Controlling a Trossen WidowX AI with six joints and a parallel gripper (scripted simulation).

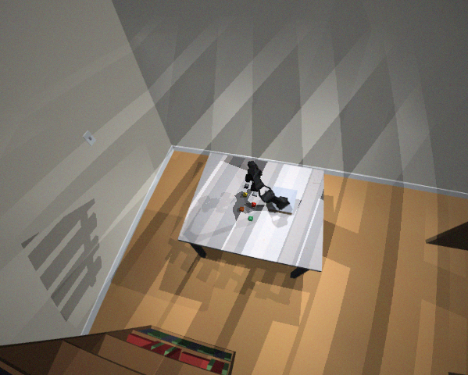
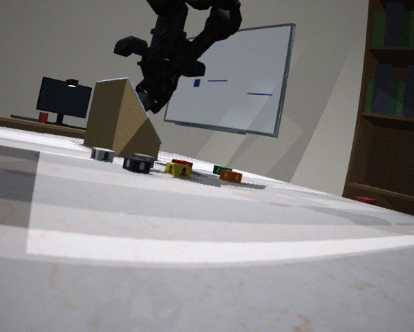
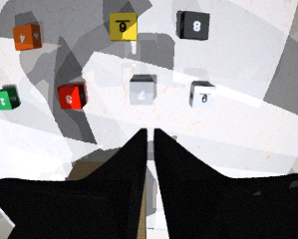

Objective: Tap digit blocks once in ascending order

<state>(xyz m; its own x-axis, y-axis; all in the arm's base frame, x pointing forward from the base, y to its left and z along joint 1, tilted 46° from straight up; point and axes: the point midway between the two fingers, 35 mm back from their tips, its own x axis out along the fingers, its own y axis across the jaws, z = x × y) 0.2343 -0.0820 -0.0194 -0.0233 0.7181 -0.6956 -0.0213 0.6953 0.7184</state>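
My gripper tip is 12 cm above the black block, 9 cm short of it and 6 cm to the left of it. The rest, counted from my gripper tip: yellow block: 12 cm below, 8 cm ahead, 3 cm to the left; red block: 12 cm below, 11 cm to the left, 1 cm behind; pale grey block: 12 cm below, 8 cm to the right.
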